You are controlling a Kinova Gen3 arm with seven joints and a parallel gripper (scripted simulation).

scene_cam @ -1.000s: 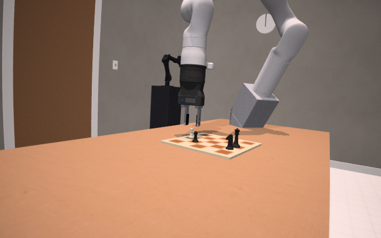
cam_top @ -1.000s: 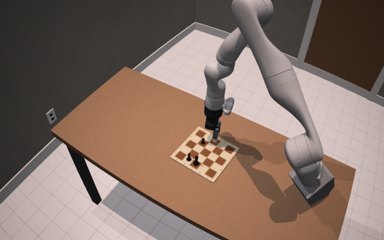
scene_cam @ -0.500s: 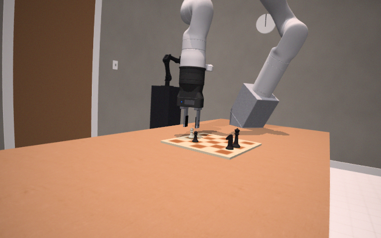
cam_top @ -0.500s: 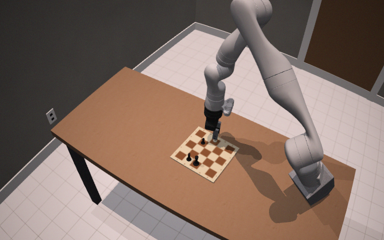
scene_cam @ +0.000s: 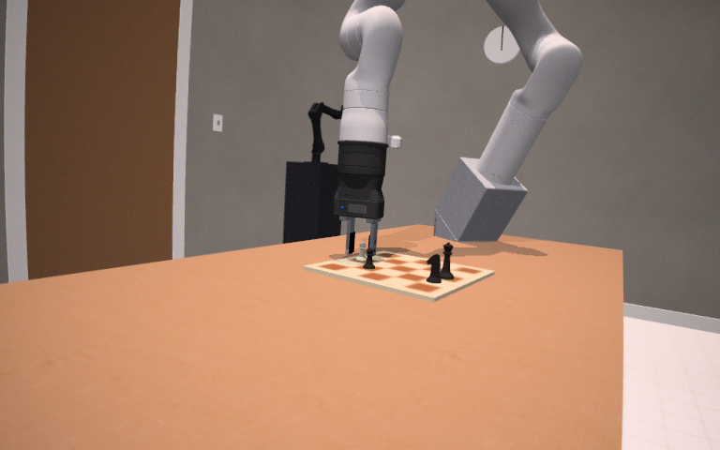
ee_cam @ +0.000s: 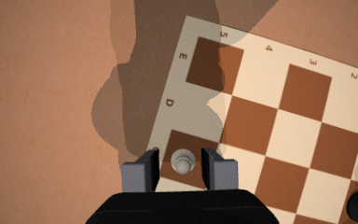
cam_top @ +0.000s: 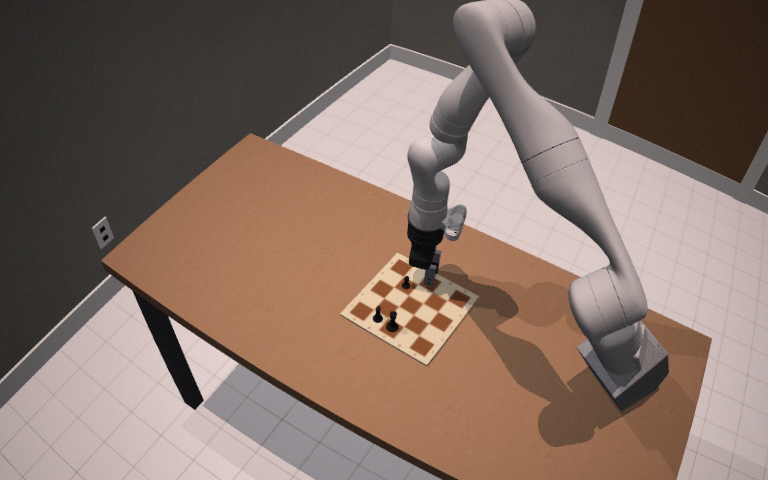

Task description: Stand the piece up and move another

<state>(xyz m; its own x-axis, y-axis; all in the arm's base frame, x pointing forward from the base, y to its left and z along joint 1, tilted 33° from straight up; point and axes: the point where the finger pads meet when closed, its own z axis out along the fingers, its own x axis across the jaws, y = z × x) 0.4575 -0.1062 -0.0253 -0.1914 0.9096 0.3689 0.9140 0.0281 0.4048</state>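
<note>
Now: the white pawn 1 cm below my hand. Also, from my hand: chessboard (8 cm to the left, 3 cm below, 1 cm ahead); then black pawn (4 cm to the left, 4 cm ahead, 1 cm below).
</note>
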